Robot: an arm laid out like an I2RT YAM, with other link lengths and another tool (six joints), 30 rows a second.
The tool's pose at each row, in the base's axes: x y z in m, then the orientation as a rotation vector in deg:
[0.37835, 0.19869, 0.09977, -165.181, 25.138, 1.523]
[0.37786, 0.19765, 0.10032, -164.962, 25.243, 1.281]
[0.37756, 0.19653, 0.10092, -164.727, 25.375, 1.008]
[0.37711, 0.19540, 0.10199, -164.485, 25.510, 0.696]
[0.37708, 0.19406, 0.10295, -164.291, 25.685, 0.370]
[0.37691, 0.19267, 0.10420, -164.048, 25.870, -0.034]
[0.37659, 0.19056, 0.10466, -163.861, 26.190, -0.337]
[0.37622, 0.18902, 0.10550, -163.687, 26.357, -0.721]
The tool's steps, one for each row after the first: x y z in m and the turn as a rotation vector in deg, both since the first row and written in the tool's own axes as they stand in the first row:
[-0.00019, 0.00099, -0.00078, 0.227, 0.141, 0.072]
[-0.00018, 0.00199, -0.00162, 0.469, 0.303, 0.162]
[-0.00034, 0.00294, -0.00292, 0.722, 0.491, 0.252]
[-0.00003, 0.00399, -0.00415, 0.922, 0.700, 0.363]
[0.00015, 0.00506, -0.00569, 1.177, 0.956, 0.480]
[0.00044, 0.00701, -0.00661, 1.347, 1.166, 0.691]
[0.00049, 0.00837, -0.00778, 1.532, 1.417, 0.791]

